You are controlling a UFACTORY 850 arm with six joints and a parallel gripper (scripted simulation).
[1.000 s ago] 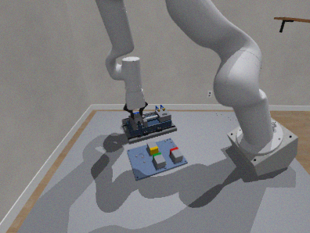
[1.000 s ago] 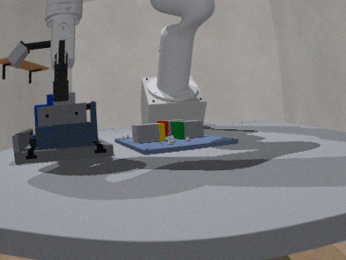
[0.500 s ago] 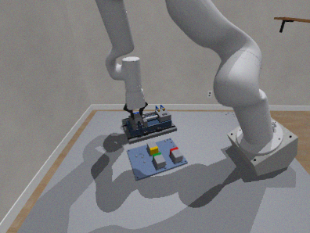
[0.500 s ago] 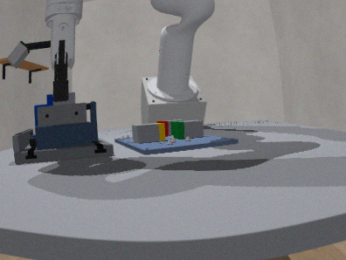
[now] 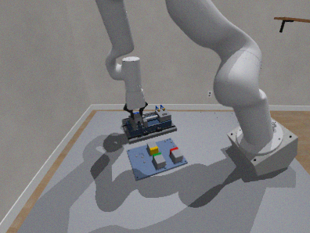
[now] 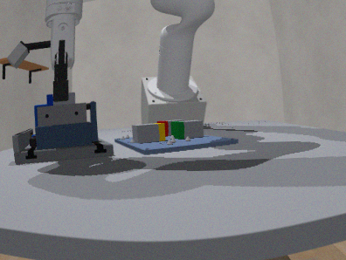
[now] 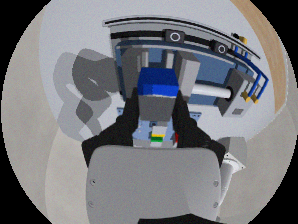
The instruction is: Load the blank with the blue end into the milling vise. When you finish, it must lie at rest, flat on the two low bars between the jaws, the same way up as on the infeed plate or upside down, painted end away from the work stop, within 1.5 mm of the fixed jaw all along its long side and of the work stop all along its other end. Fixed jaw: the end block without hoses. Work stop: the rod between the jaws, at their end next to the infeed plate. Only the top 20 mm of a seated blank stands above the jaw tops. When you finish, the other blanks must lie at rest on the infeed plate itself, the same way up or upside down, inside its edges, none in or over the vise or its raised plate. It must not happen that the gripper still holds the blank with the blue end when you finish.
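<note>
Now: the milling vise 6 cm behind my hand, 3 cm to the right of it and 8 cm below it. Also, from my hand: green-ended blank (14 cm behind, 24 cm to the left, 10 cm below); yellow-ended blank (10 cm behind, 16 cm to the left, 10 cm below); plate (12 cm behind, 20 cm to the left, 12 cm below).
</note>
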